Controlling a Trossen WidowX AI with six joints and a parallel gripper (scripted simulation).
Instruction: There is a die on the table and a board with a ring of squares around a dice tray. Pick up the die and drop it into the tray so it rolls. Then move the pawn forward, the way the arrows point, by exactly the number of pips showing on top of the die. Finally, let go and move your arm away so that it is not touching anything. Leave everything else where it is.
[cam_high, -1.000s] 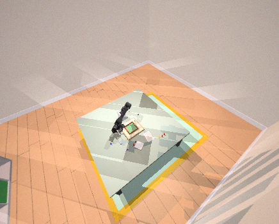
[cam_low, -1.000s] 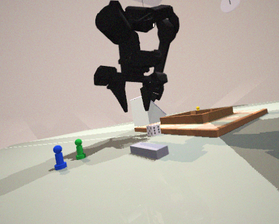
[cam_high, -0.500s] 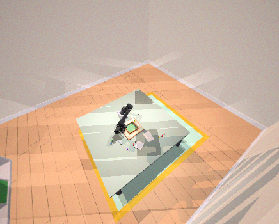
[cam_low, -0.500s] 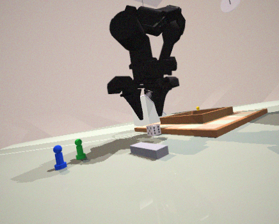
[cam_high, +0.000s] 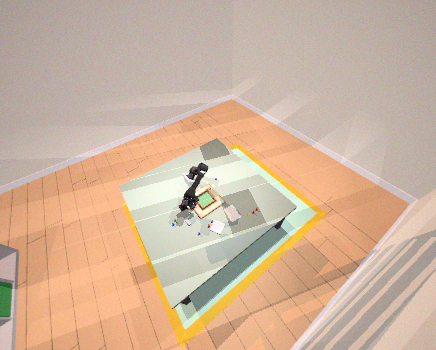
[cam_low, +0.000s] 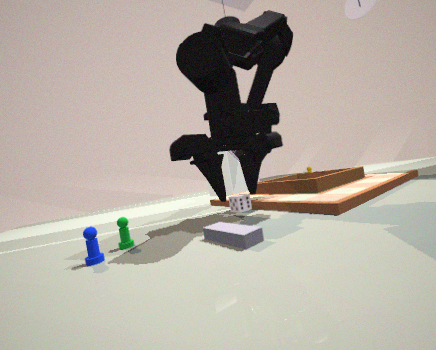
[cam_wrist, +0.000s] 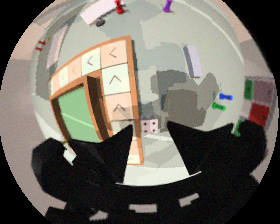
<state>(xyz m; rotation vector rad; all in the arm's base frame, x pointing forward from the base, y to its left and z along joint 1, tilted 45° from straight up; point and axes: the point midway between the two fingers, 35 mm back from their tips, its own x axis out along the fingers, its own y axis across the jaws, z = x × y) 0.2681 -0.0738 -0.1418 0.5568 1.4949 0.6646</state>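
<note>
The yellow pawn is 70 mm behind my gripper tip, 270 mm to the left of it and 10 mm above it. The rest, counted from my gripper tip: grey flat block 110 mm ahead, 90 mm to the right, 20 mm below; then white die 10 mm below; then green tray floor 160 mm to the left, 10 mm below.
</note>
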